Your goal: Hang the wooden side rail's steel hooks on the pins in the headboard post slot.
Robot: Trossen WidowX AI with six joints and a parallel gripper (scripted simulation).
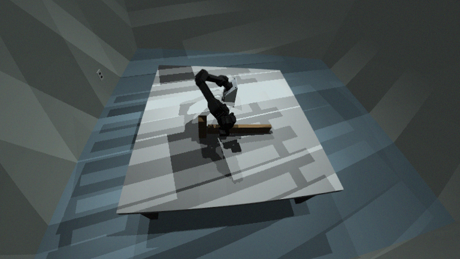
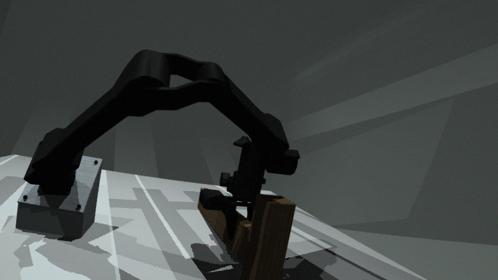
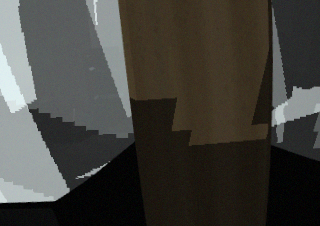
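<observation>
My gripper tip is now 12 cm to the left of the wooden post and 4 cm below it.
</observation>
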